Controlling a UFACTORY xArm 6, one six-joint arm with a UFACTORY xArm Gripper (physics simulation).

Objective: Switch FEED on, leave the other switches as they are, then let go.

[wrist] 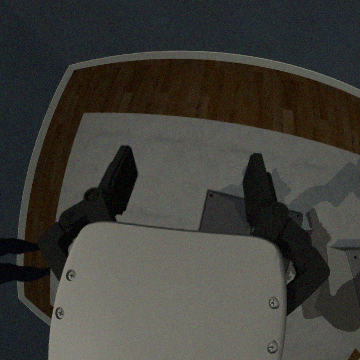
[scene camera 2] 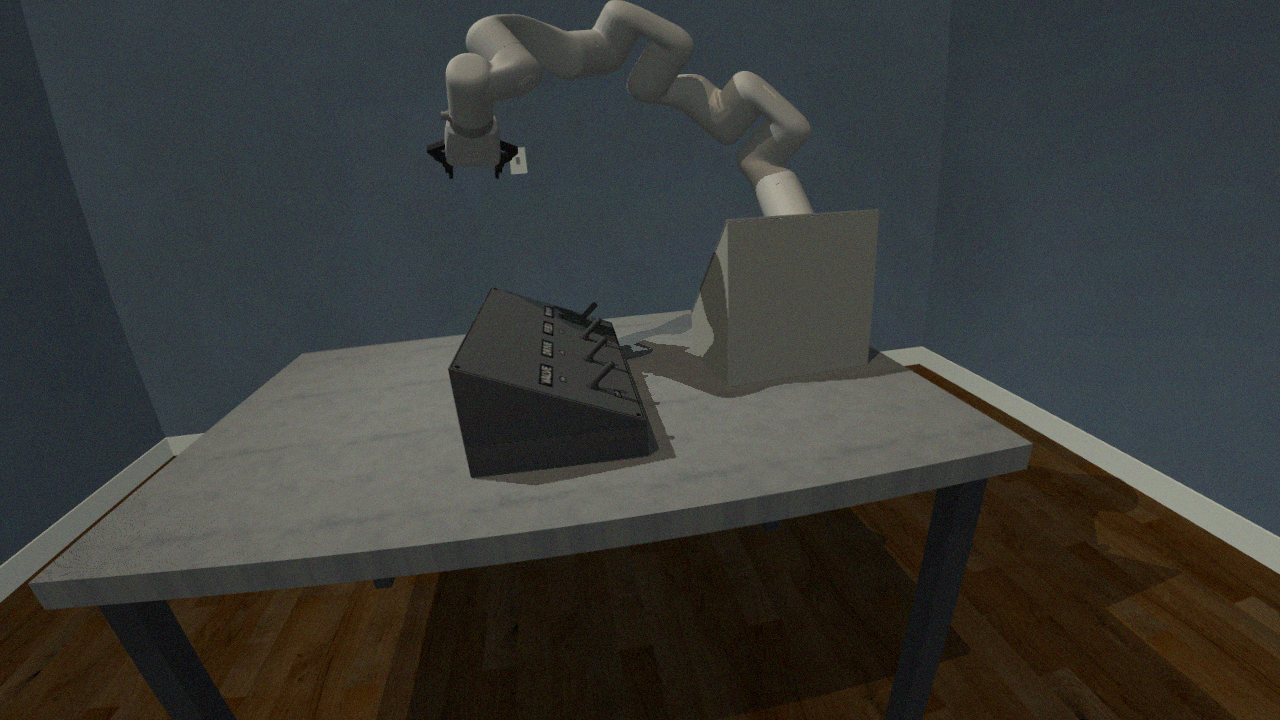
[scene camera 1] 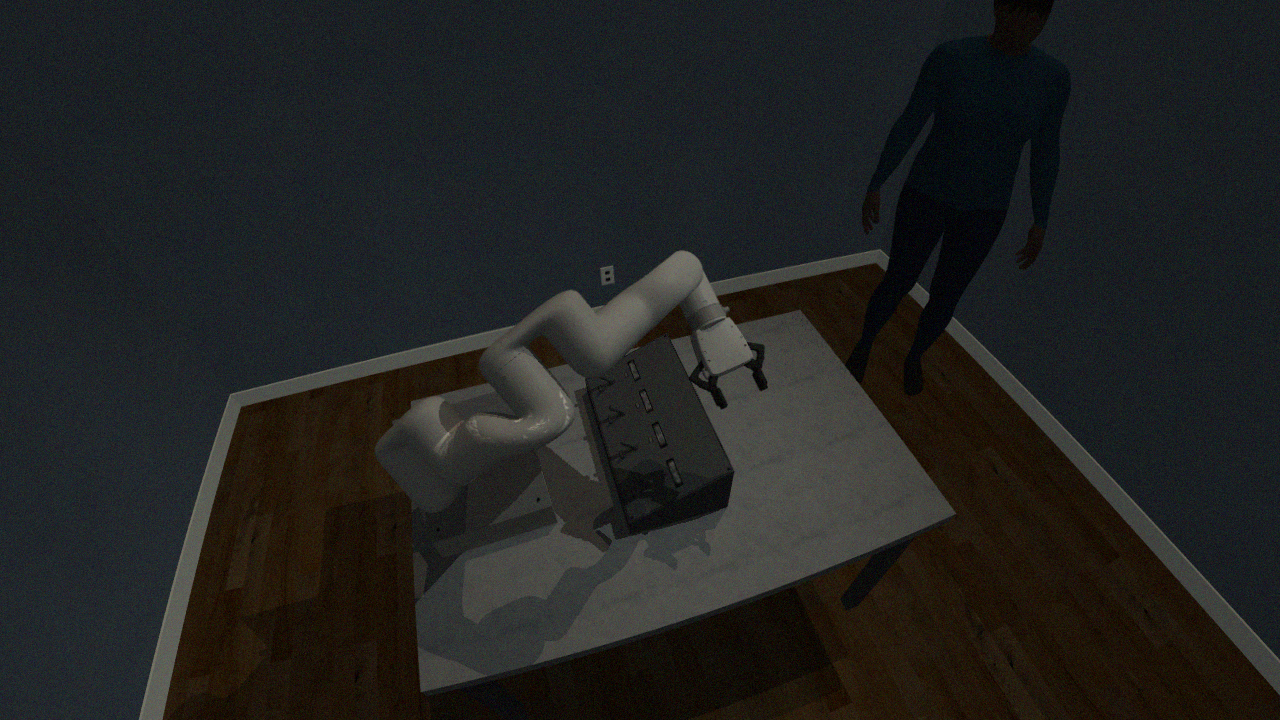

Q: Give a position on a dark sloped switch panel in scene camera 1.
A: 677,451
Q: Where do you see a dark sloped switch panel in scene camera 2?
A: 521,379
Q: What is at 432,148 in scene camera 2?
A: My gripper.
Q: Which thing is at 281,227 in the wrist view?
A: My gripper.
